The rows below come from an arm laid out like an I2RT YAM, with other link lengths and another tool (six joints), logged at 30 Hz.
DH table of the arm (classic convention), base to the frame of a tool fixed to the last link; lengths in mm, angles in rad. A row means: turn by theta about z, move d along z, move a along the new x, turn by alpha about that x. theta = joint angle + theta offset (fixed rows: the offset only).
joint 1: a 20.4  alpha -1.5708  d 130.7  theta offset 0
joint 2: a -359  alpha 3.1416  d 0  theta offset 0
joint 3: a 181.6  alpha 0  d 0  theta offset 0.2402
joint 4: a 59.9  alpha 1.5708  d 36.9  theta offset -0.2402
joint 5: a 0  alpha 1.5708  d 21.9  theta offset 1.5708
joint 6: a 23  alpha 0.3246  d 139.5  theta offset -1.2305
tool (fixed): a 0  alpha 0  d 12.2  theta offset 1.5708
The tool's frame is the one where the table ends.
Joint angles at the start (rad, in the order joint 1, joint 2, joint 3, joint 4, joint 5, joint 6): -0.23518 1.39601 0.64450 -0.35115 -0.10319 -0.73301
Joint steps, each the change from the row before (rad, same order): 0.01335 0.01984 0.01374 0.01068 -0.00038 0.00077; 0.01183 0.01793 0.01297 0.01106 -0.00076 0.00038; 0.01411 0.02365 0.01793 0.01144 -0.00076 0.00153; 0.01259 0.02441 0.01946 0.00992 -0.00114 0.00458; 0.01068 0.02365 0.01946 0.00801 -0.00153 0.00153; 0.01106 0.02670 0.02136 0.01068 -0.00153 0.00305; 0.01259 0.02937 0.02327 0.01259 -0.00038 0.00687; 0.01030 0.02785 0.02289 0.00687 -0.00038 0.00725; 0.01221 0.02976 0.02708 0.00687 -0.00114 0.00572; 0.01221 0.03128 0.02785 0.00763 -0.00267 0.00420
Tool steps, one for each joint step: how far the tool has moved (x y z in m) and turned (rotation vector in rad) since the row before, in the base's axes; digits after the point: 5 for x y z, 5 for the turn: 0.00792 0.00111 0.00064 -0.00035 -0.00454 0.01284; 0.00757 0.00111 0.00075 -0.00047 -0.00610 0.01184; 0.00958 0.00139 0.00073 0.00023 -0.00572 0.01311; 0.00974 0.00125 0.00063 0.00224 -0.00500 0.00910; 0.00923 0.00121 0.00041 0.00139 -0.00396 0.01006; 0.01052 0.00126 0.00024 0.00192 -0.00540 0.00912; 0.01171 0.00147 -0.00002 0.00269 -0.00623 0.00679; 0.01033 0.00129 -0.00059 0.00363 -0.00165 0.00418; 0.01171 0.00203 -0.00030 0.00326 -0.00403 0.00780; 0.01214 0.00252 -0.00074 0.00390 -0.00423 0.00989
